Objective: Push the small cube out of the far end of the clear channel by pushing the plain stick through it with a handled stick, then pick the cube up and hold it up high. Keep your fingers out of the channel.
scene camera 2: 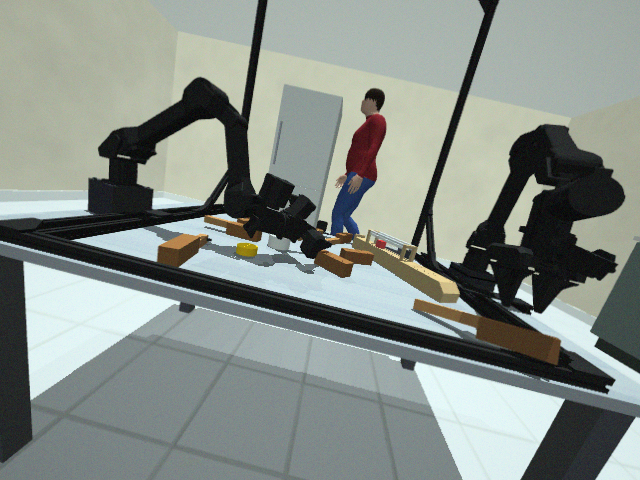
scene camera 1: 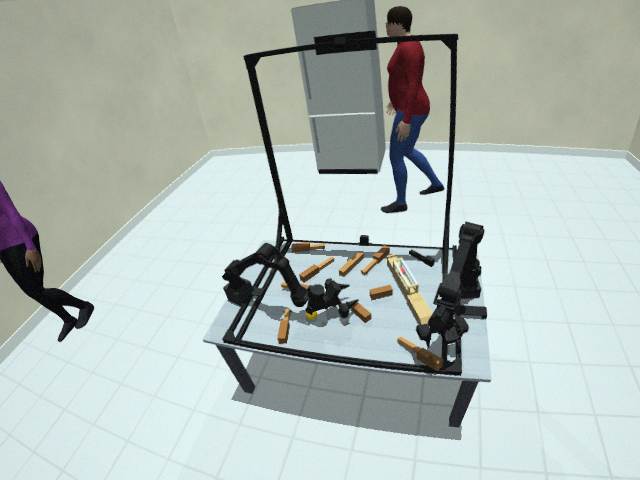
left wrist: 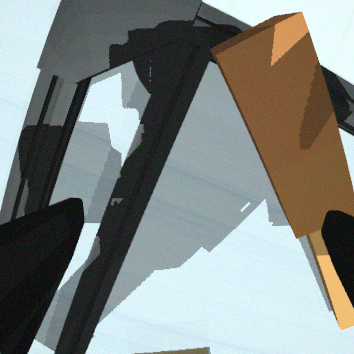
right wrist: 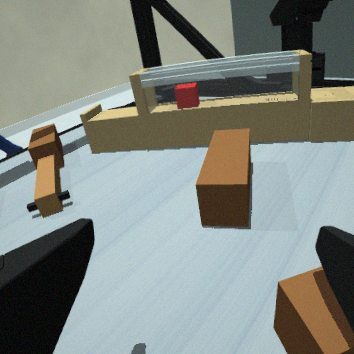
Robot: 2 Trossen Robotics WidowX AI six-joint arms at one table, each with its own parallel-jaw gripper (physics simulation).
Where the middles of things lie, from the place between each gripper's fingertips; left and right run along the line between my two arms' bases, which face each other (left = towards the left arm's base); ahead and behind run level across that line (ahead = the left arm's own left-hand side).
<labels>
Right now the clear channel [right wrist: 270,77] is 230 mm to the left of my right hand, 90 mm behind it and 10 mm above it. Round my right hand: tan wooden base [scene camera 2: 441,289] (250 mm to the left, 50 mm behind, 20 mm below).
My left hand is 350 mm past the tan wooden base, 90 mm to the left of it and 20 mm above it. The rest, counted from my left hand: clear channel (390 mm behind, 100 mm to the right).
</labels>
